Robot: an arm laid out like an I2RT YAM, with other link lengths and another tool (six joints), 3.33 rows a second.
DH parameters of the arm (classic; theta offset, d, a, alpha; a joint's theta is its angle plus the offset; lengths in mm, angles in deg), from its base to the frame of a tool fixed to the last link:
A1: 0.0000 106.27 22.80 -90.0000
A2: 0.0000 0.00 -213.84 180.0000
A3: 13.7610 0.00 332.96 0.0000
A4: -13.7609 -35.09 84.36 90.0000
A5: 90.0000 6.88 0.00 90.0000
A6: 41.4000 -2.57 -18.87 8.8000
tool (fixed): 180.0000 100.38 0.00 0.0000
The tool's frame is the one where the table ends.
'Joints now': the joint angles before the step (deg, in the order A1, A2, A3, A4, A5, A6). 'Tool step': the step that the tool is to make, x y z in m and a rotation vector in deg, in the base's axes. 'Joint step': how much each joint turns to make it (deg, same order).
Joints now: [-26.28, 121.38, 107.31, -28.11, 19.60, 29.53]
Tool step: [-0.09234, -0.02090, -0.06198, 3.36, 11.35, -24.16]
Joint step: [-3.60, -4.49, -11.95, -11.79, 14.67, 16.43]
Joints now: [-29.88, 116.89, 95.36, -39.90, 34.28, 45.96]
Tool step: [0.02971, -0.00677, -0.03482, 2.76, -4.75, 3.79]
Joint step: [0.08, 6.76, 2.99, 7.02, -5.98, -0.95]
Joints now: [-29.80, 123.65, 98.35, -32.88, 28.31, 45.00]
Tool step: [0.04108, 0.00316, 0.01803, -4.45, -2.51, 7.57]
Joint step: [1.85, 3.97, 6.32, 5.27, -1.15, -7.02]
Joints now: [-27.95, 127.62, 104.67, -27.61, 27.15, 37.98]
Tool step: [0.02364, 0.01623, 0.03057, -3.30, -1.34, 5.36]
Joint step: [2.19, -0.09, 3.51, 1.08, -0.37, -4.40]
